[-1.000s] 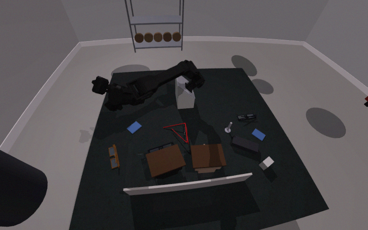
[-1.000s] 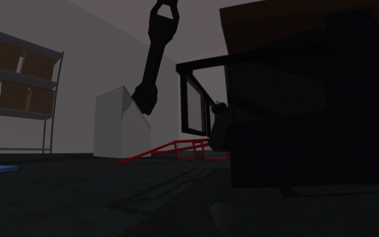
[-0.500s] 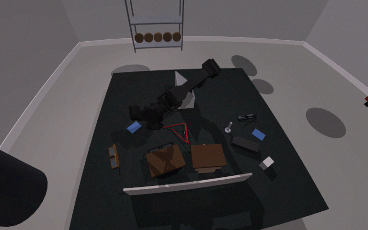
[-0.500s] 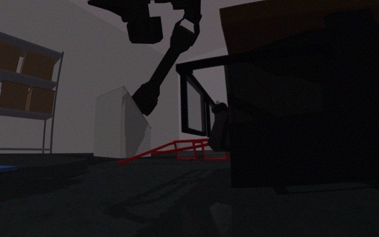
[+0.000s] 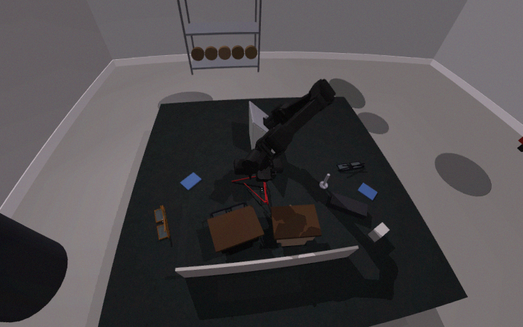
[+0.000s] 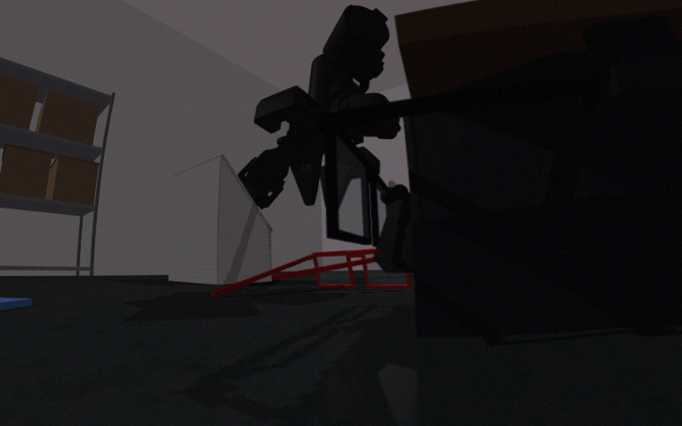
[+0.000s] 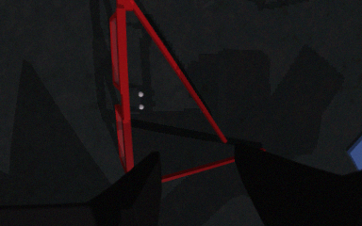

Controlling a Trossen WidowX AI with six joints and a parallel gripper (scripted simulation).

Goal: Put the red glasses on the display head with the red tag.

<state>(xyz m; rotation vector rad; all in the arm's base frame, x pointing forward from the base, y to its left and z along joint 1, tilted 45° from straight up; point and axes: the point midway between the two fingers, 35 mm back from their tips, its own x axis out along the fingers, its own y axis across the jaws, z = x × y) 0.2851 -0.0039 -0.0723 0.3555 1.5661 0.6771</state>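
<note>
My gripper tip is now 3 cm past the grey stand, 32 cm to the right of it and 6 cm above it. Also, from my gripper tip: display head (19 cm ahead, 8 cm to the right, 3 cm below); dark box (9 cm ahead, 40 cm to the left, 7 cm below); long white bar (33 cm ahead, 5 cm to the left, 3 cm below).
</note>
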